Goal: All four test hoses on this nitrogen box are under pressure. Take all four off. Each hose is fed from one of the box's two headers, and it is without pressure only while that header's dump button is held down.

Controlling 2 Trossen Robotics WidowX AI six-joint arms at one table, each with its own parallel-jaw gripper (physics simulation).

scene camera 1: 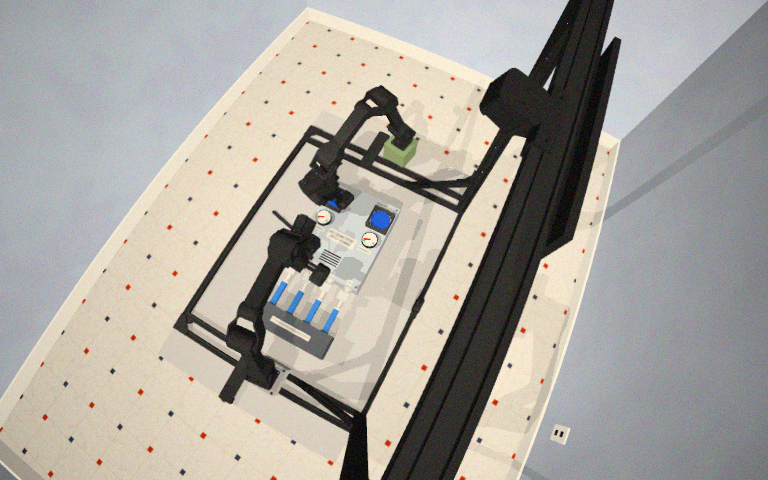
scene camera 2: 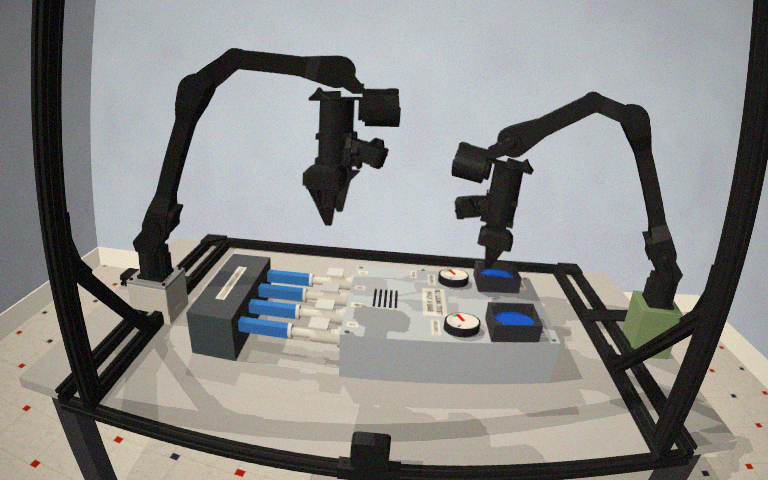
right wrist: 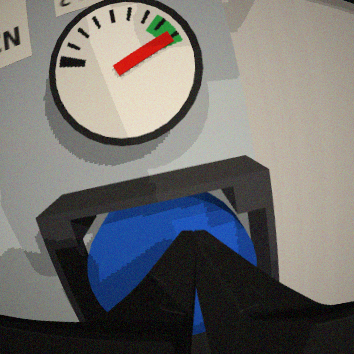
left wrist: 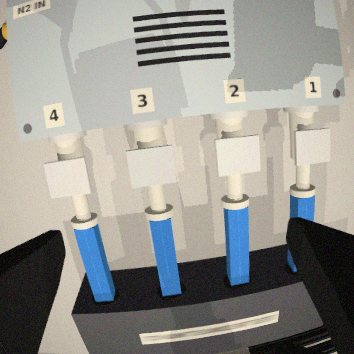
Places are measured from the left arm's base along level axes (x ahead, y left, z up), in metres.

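Pixels of known places: left gripper, between the fingertips: [scene camera 1: 305, 268] [scene camera 2: 334, 218] [left wrist: 176, 238]; right gripper, between the fingertips: [scene camera 1: 329, 200] [scene camera 2: 487, 268] [right wrist: 192, 241]; left arm's base, origin of its link: [scene camera 1: 267, 375] [scene camera 2: 155, 274]; right arm's base, origin of its link: [scene camera 1: 401, 142] [scene camera 2: 657, 302].
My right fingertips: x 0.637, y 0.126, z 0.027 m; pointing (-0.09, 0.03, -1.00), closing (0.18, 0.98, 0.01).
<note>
Ahead of a thing's pixels: the offset from my right fingertips to its top centre. "*": to the spot under its first point.
The grey nitrogen box [scene camera 2: 430, 352] [scene camera 1: 354, 271] [left wrist: 105, 53] has four blue hoses plugged into ports 1 to 4. In the left wrist view they are hose 4 {* 0.371 m back, 0.009 m right, 0.042 m down} [left wrist: 93, 260], hose 3 {* 0.374 m back, 0.077 m right, 0.042 m down} [left wrist: 165, 256], hose 2 {* 0.370 m back, 0.146 m right, 0.042 m down} [left wrist: 237, 242] and hose 1 {* 0.344 m back, 0.213 m right, 0.042 m down} [left wrist: 302, 207]. They run to a dark block [scene camera 2: 215, 305] [left wrist: 197, 326]. My left gripper [scene camera 2: 327, 214] [left wrist: 176, 238] is open and empty, pointing down high above the hoses. My right gripper [scene camera 2: 494, 259] [right wrist: 192, 241] [scene camera 1: 332, 197] is shut, its tips at the far blue dump button {0.020 m ahead, 0.011 m right, 0.011 m down} [scene camera 2: 498, 273] [right wrist: 140, 239]. The far gauge {* 0.063 m back, 0.012 m right, 0.010 m down} [right wrist: 123, 70] [scene camera 2: 454, 277] points at its green mark.
The near dump button {0.023 m ahead, 0.201 m right, 0.011 m down} [scene camera 2: 513, 319] [scene camera 1: 379, 220] and near gauge {* 0.063 m back, 0.216 m right, 0.012 m down} [scene camera 2: 462, 324] [scene camera 1: 369, 239] stand free. A green block [scene camera 1: 400, 150] sits behind the box. A black rail frame with a clamp [scene camera 2: 370, 448] rings the work area. A tall black gantry [scene camera 1: 525, 238] stands on the right.
</note>
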